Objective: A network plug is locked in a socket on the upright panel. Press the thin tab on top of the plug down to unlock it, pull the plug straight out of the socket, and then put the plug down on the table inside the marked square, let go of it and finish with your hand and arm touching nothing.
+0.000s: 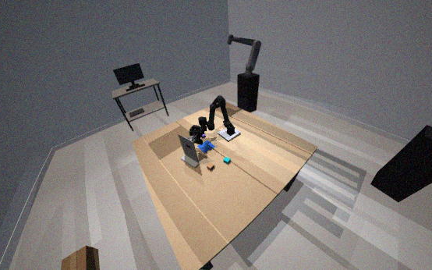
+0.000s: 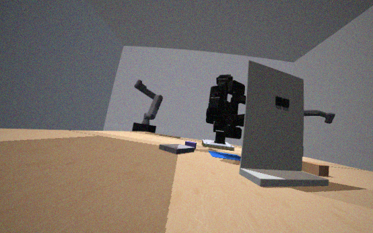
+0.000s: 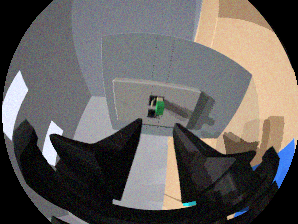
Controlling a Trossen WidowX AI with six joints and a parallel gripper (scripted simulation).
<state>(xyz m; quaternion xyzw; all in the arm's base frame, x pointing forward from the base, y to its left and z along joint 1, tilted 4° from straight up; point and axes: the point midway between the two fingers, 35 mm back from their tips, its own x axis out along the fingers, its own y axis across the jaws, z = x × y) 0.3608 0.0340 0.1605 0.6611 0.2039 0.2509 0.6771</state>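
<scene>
Right now the network plug is 4 cm ahead of my gripper tip and 2 cm to the left of it. Also, from my gripper tip: blue marked square 12 cm behind, 5 cm to the right, 16 cm below; grey upright panel 5 cm ahead, 3 cm to the left, 5 cm below; brown block 4 cm behind, 18 cm to the left, 15 cm below.
</scene>
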